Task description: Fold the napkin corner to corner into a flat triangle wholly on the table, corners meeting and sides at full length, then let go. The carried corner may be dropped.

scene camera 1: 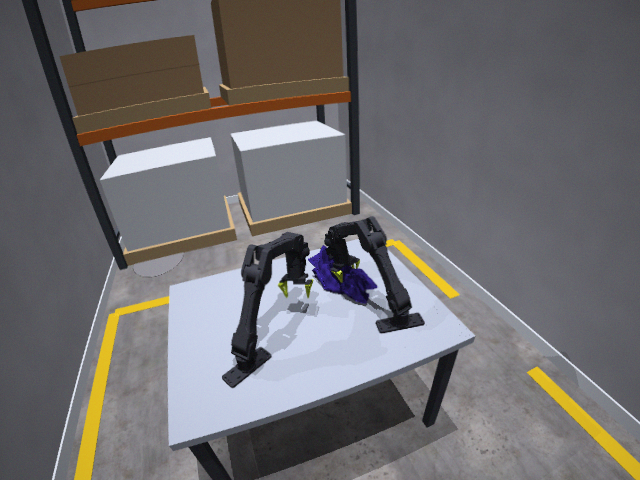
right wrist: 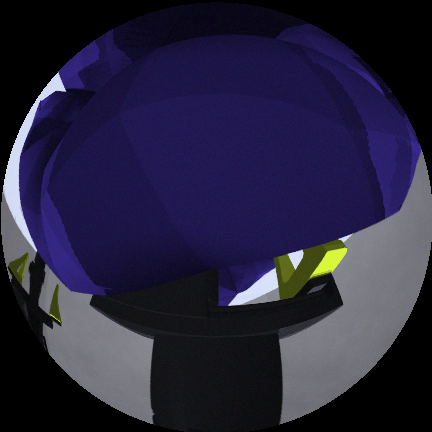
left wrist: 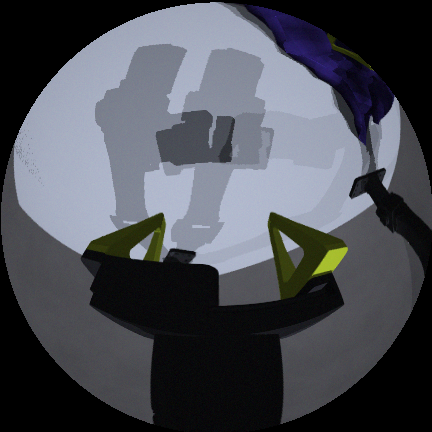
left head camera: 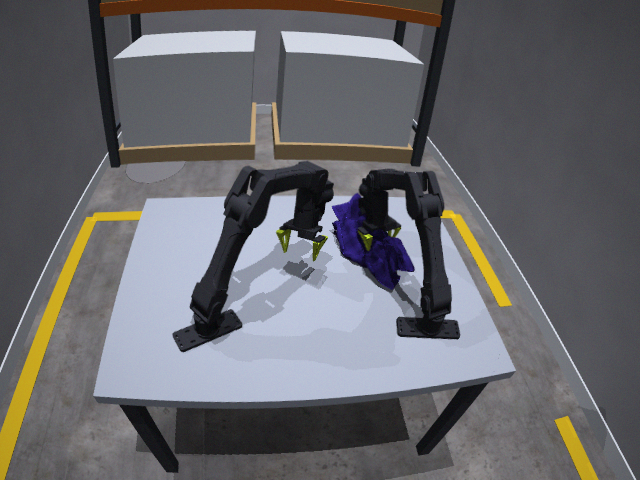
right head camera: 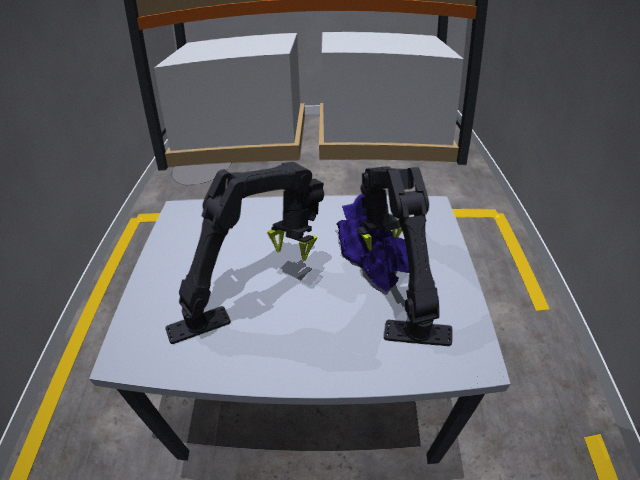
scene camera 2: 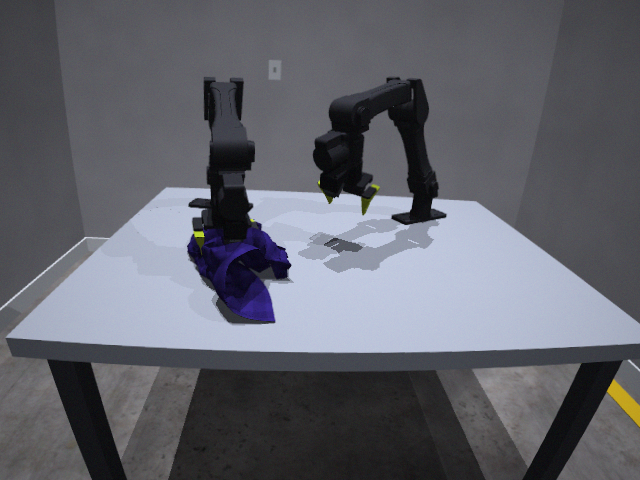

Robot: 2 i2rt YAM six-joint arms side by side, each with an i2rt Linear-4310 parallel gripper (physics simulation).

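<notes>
The purple napkin (left head camera: 349, 238) (right head camera: 353, 243) (scene camera 2: 248, 294) (left wrist: 310, 47) lies crumpled in a raised, elongated heap, right of the table's middle in the head views. One pointed flap reaches toward the front edge in scene camera 2. My right gripper (left head camera: 382, 243) (right head camera: 383, 243) (scene camera 2: 226, 236) is open, low at the heap, its fingers astride folds. In the right wrist view the napkin (right wrist: 215, 150) bulges close to the camera and hides one finger. My left gripper (left head camera: 300, 256) (right head camera: 292, 255) (scene camera 1: 297, 297) (scene camera 2: 347, 208) (left wrist: 216, 217) is open and empty above the table, left of the napkin in the head views.
The white table (left head camera: 248, 372) (scene camera 2: 413, 330) carries both arm bases (left head camera: 186, 338) (right head camera: 392, 333). The two arms stand close together over its middle and right in the head views. A rack (left head camera: 105, 93) with large grey boxes (left head camera: 186, 98) stands behind the table.
</notes>
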